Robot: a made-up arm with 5 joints. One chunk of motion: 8 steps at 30 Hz.
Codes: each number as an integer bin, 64 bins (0 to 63) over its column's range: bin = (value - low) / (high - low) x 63, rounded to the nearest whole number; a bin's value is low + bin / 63 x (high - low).
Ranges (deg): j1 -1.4..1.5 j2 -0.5..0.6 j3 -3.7..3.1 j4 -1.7..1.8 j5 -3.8..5
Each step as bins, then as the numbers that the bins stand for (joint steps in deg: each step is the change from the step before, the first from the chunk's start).
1 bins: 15 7 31 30 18
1 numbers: -0.710 -0.378 -0.354 -0.033 -1.286
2 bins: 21 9 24 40 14
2 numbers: -0.433 -0.343 -1.110 0.522 -1.844
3 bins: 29 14 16 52 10
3 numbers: -0.065 -0.256 -1.973 1.189 -2.403
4 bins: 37 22 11 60 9
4 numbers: 0.303 -0.116 -2.513 1.633 -2.543
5 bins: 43 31 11 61 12
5 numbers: 0.579 0.041 -2.513 1.689 -2.124
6 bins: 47 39 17 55 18
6 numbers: 0.763 0.181 -1.865 1.356 -1.286
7 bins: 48 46 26 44 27
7 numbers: 0.810 0.303 -0.894 0.744 -0.029
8 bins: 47 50 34 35 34
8 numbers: 0.763 0.373 -0.030 0.244 0.949
